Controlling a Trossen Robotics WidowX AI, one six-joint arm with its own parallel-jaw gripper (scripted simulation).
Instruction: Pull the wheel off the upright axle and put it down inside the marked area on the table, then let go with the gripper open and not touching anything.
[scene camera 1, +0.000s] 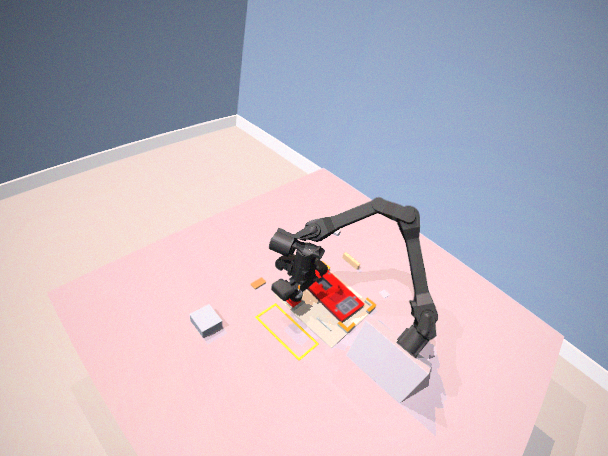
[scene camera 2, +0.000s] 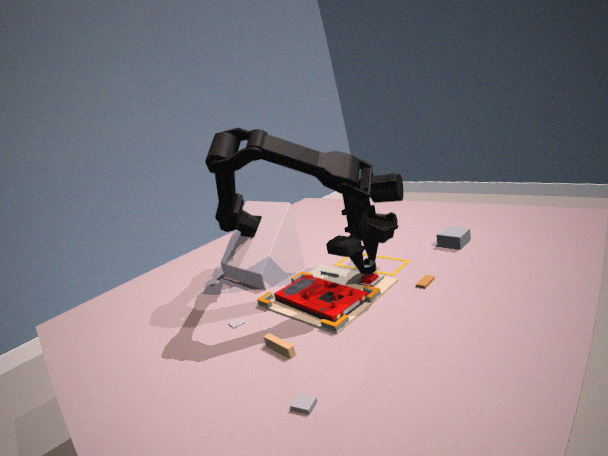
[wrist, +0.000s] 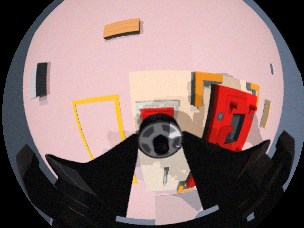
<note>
In view: my gripper (scene camera 2: 367, 267), a dark grey wheel (wrist: 156, 124) and a red fixture plate (scene camera 2: 326, 300).
The red fixture plate shows as well in scene camera 1 (scene camera 1: 335, 296) and in the wrist view (wrist: 230, 112). My gripper is seen too in scene camera 1 (scene camera 1: 296, 295) and in the wrist view (wrist: 159, 137).
</note>
